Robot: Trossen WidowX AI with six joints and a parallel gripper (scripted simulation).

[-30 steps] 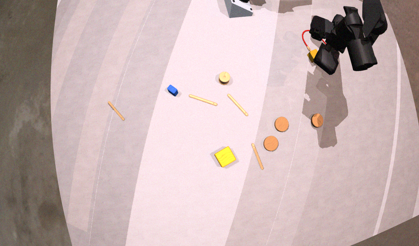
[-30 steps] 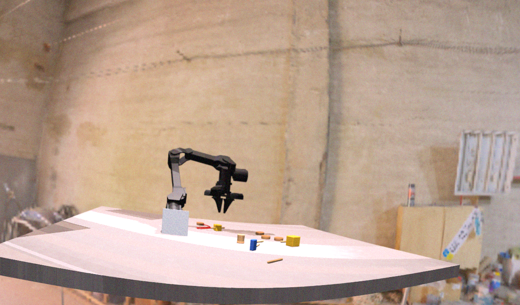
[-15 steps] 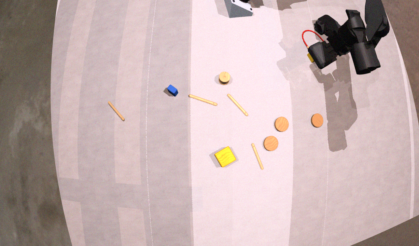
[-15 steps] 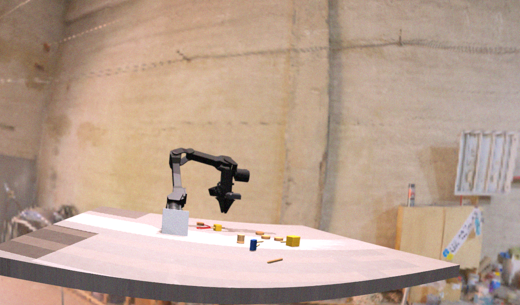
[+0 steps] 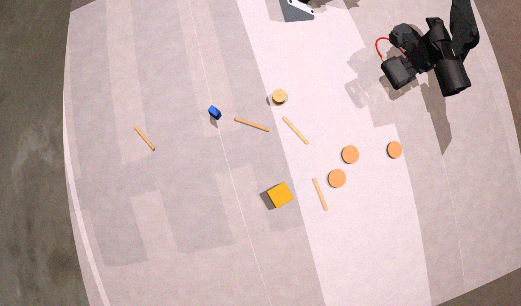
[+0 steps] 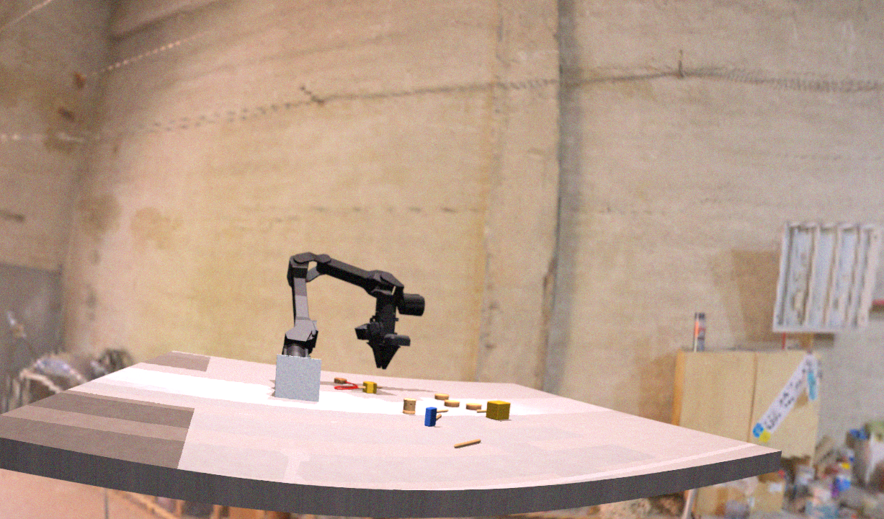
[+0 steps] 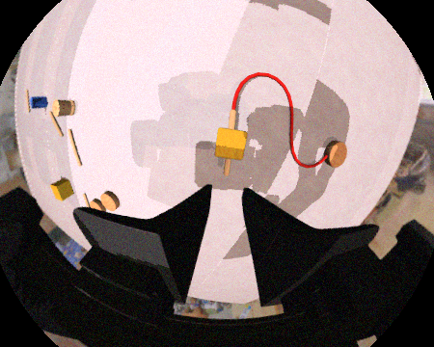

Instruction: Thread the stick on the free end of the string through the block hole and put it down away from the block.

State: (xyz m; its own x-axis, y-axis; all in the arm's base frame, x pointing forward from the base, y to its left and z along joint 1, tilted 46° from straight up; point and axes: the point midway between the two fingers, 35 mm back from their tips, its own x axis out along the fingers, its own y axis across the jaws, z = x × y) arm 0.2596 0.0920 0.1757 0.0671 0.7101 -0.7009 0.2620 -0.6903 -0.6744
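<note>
My gripper tip is now 6 cm above the thin wooden stick, 4 cm past it and 1 cm to the left of it. The rest, counted from my gripper tip: round wooden button: 15 cm to the left, 8 cm behind, 6 cm below; then blue block: 44 cm to the right, 5 cm below, 1 cm behind; then short wooden cylinder: 30 cm to the right, 5 cm below, 1 cm behind.
</note>
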